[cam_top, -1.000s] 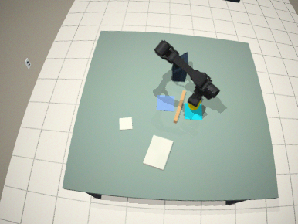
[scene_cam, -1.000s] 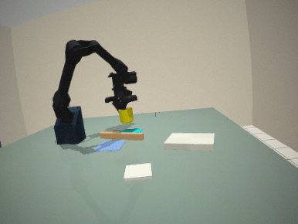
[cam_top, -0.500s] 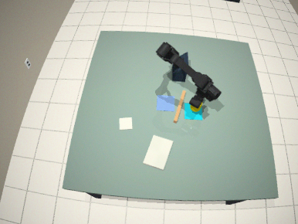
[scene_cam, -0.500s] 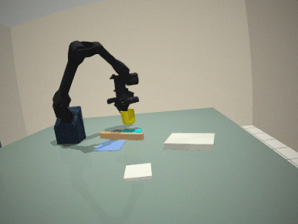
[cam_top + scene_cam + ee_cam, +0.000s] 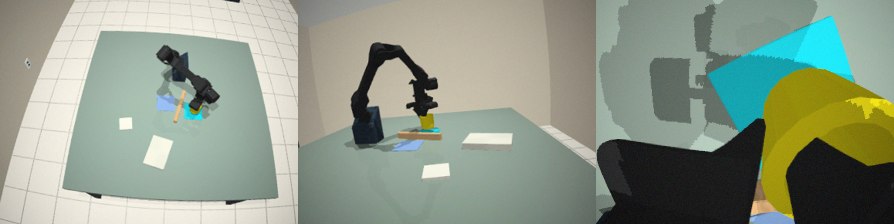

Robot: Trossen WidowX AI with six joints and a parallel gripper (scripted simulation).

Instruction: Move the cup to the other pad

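Right now the cyan pad is 20 mm ahead of my gripper tip, 10 mm to the right of it and 70 mm below it. From my gripper tip the other things lie so: wooden bar (10 mm ahead, 110 mm to the right, 60 mm below); then cup (20 mm ahead, 10 mm to the right); then blue pad (200 mm to the right, 70 mm below).
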